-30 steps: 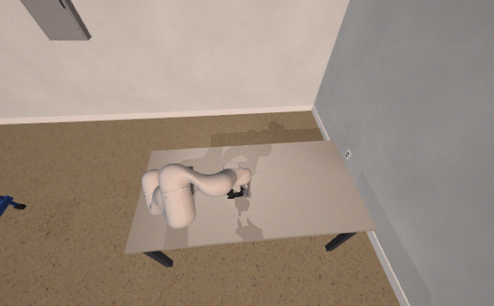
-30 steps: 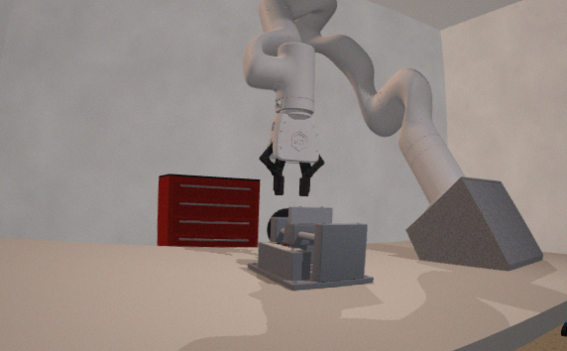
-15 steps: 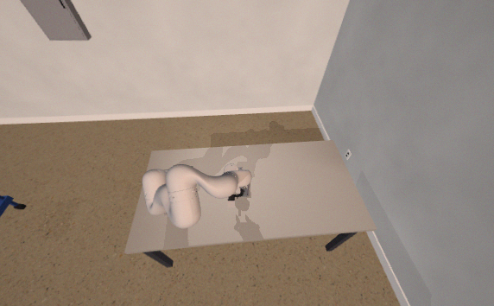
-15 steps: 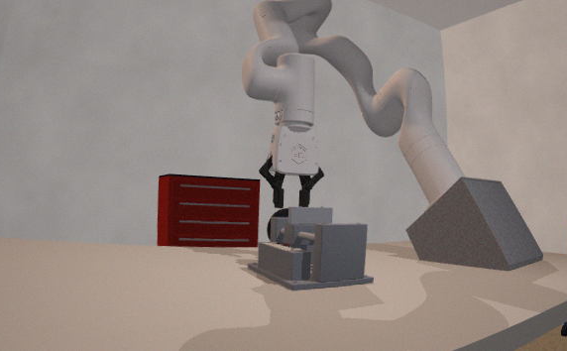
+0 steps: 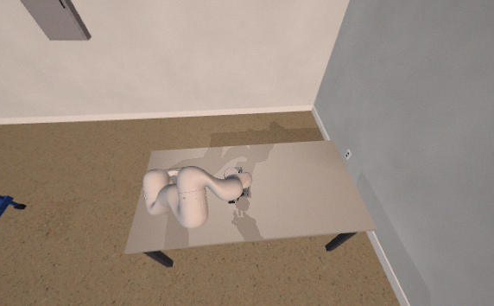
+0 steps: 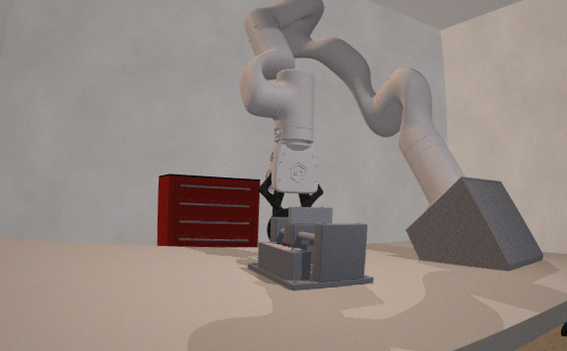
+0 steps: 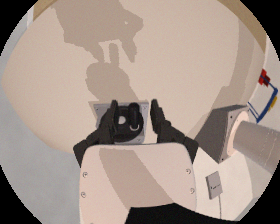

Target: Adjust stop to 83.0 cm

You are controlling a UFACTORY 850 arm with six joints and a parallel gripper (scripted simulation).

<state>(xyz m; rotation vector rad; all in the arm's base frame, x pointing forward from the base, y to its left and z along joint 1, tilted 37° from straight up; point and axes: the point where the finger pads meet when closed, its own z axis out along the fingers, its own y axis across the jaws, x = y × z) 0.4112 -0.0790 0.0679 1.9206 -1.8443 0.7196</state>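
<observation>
My gripper is now 2 cm to the right of the handwheel, 1 cm short of it and 1 cm above it.
</observation>
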